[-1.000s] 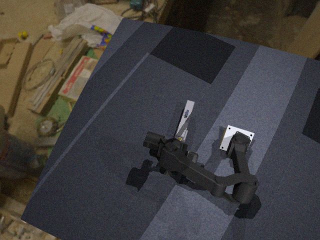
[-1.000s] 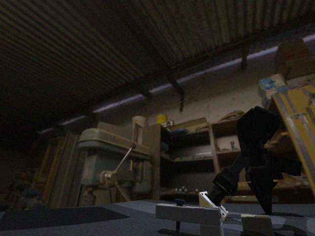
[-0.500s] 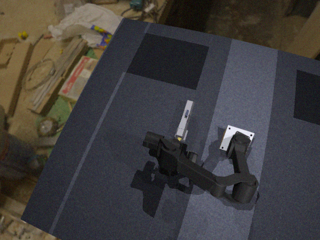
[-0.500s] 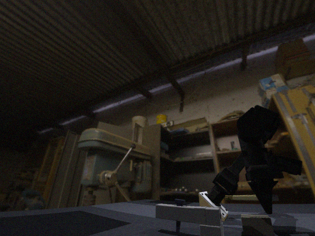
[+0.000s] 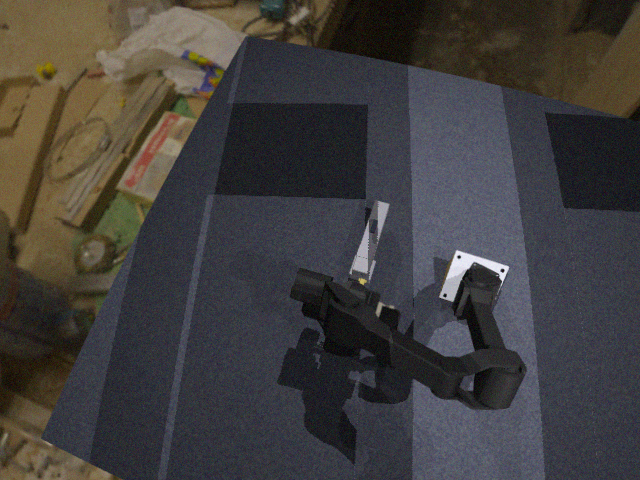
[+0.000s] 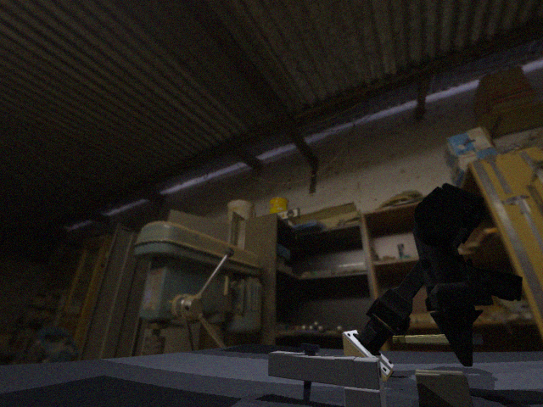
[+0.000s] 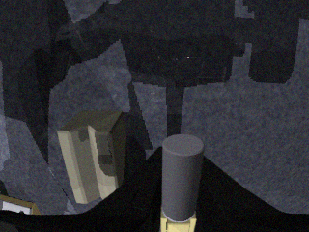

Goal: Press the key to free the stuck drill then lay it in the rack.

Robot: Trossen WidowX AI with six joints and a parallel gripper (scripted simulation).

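Right now my gripper tip is 5 cm past the tan rack, 4 cm to the left of it and 4 cm above it. From my gripper tip the other things lie so: grey block (20 cm to the right, 4 cm ahead, 2 cm below); then dark peg (22 cm to the right, 5 cm ahead, 1 cm below).
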